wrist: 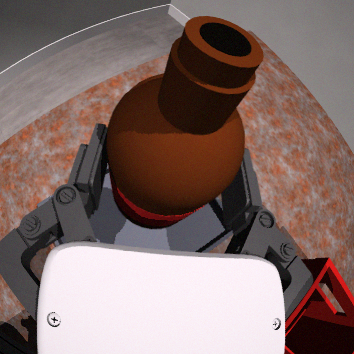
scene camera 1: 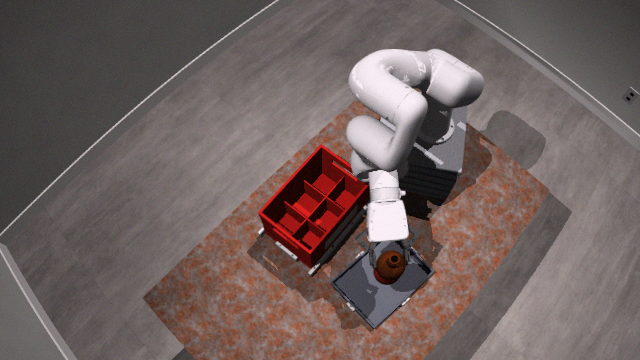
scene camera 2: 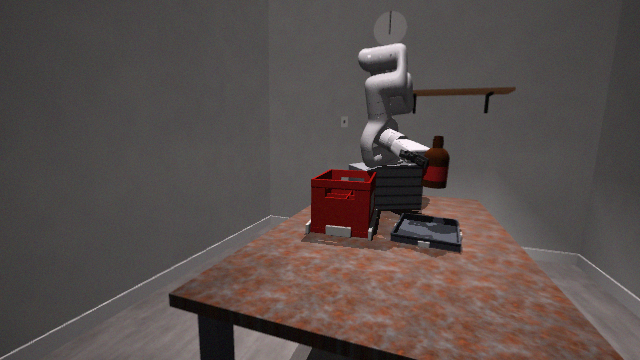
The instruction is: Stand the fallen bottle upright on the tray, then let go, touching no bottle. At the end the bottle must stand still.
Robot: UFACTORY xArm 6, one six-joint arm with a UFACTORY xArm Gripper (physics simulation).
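Frame: origin at the arm's base, x ahead, y left, z up, level; millimetres.
Where they show: gripper, between the fingertips: (wrist: 169, 150) (scene camera 2: 436, 163); arm's base, origin of its link: (scene camera 1: 433, 126) (scene camera 2: 389, 162).
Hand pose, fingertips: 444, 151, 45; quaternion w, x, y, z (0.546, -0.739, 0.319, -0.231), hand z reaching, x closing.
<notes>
Each offset is from my fingertips to the top centre of the thing, as dx, dy, dz. "spot": to the spot under its first point.
The brown bottle with a red label {-1, -1, +84} (scene camera 1: 391, 266) (scene camera 2: 436, 165) (wrist: 175, 165) is close to upright, neck up, with a slight lean in the scene camera 2 view. It hangs in the air, its base clearly above the dark grey tray {spot: +54, +5, -228} (scene camera 1: 370, 300) (scene camera 2: 425, 232) (wrist: 137, 237). My gripper (scene camera 1: 390, 261) (scene camera 2: 425, 162) (wrist: 169, 150) is shut on the bottle, one finger on each side of its body. From above, the bottle is over the tray's part nearer the robot. The finger contact lower on the body is partly hidden in the wrist view.
A red crate {-48, -284, -58} (scene camera 1: 305, 255) (scene camera 2: 340, 215) (wrist: 320, 327) with several compartments stands beside the tray, left of it in both scene views. The robot's ribbed grey base block (scene camera 1: 431, 181) (scene camera 2: 400, 187) stands behind the tray. A wooden shelf (scene camera 2: 465, 92) hangs on the back wall.
</notes>
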